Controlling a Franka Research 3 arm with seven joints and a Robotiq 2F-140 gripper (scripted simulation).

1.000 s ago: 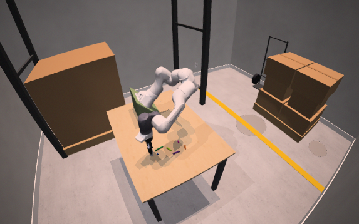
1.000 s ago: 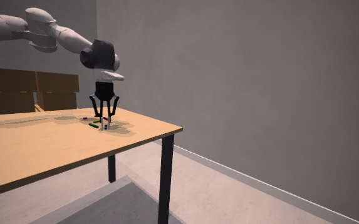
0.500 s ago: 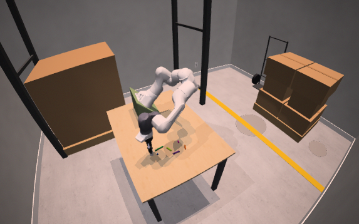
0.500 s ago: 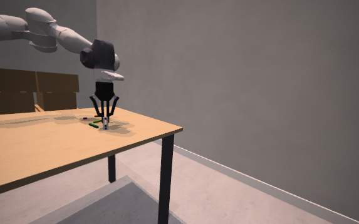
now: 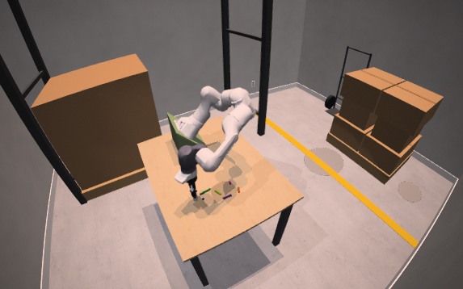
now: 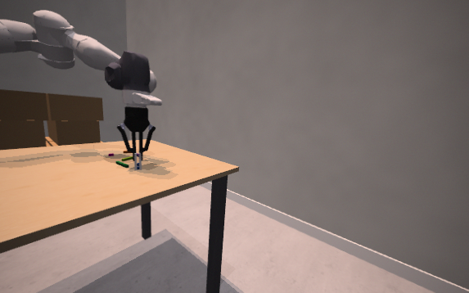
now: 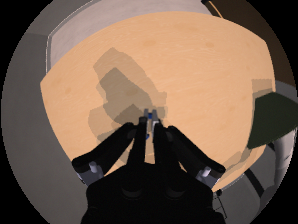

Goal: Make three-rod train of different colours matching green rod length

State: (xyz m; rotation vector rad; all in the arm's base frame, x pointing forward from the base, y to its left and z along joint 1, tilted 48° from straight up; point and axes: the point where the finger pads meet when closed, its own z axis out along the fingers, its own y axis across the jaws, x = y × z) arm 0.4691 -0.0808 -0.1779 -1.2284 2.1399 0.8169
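My gripper is now 40 mm to the right of the blue rod, 30 mm above it and 20 mm short of it. The rest, counted from my hand: lime rod: 150 mm to the left, 30 mm below, 30 mm ahead; purple rod: 180 mm to the left, 100 mm ahead, 30 mm below; green rod: 80 mm to the left, 30 mm below, 20 mm behind.
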